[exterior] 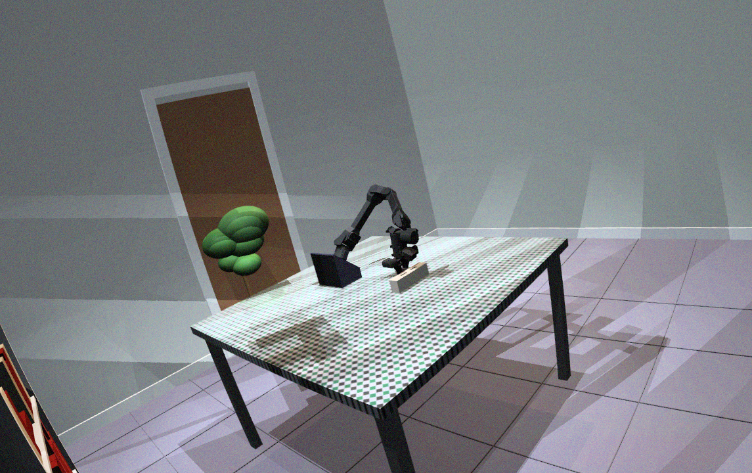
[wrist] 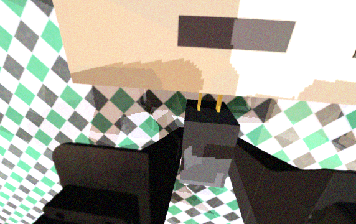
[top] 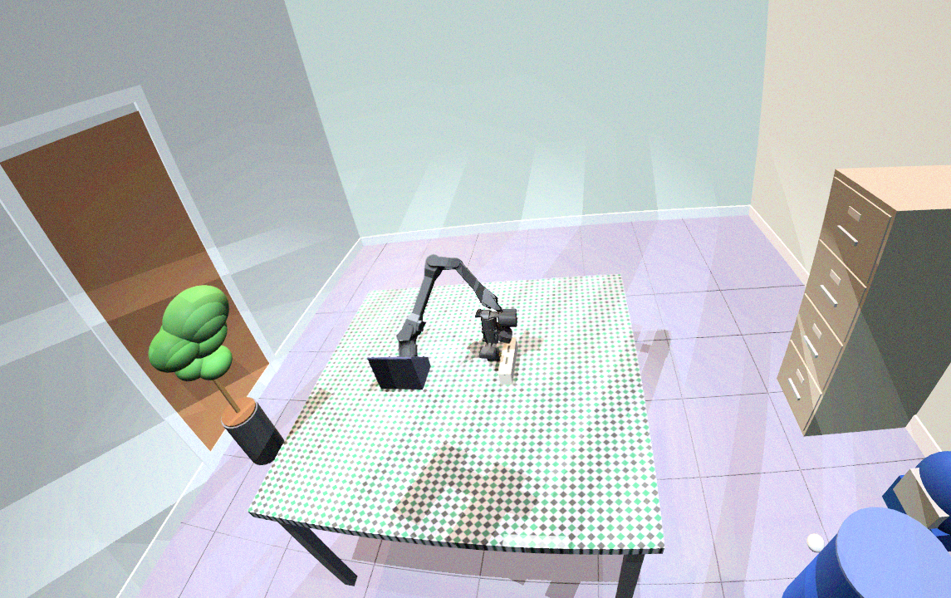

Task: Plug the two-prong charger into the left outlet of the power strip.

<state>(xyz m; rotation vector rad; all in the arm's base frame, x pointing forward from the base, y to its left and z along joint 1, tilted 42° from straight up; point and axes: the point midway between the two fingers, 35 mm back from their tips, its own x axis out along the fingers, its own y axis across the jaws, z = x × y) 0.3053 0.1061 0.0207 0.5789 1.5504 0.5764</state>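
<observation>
My gripper tip is 20 mm short of the two-prong charger and 10 mm below it.
</observation>
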